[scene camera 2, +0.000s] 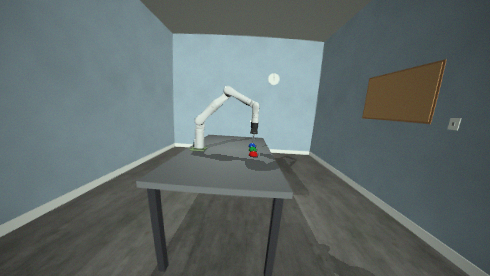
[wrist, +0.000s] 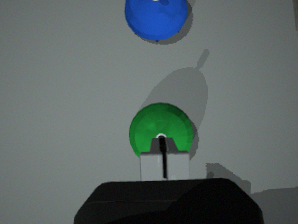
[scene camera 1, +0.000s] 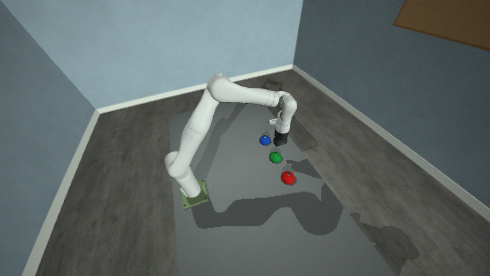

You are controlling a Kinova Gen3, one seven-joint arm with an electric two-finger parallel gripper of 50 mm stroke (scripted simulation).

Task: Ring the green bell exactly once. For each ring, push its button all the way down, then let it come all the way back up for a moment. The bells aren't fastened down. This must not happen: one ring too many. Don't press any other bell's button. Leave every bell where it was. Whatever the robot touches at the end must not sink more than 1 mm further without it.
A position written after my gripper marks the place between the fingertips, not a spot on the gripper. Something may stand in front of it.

I see my gripper [wrist: 162, 151] and a green bell [wrist: 159, 120].
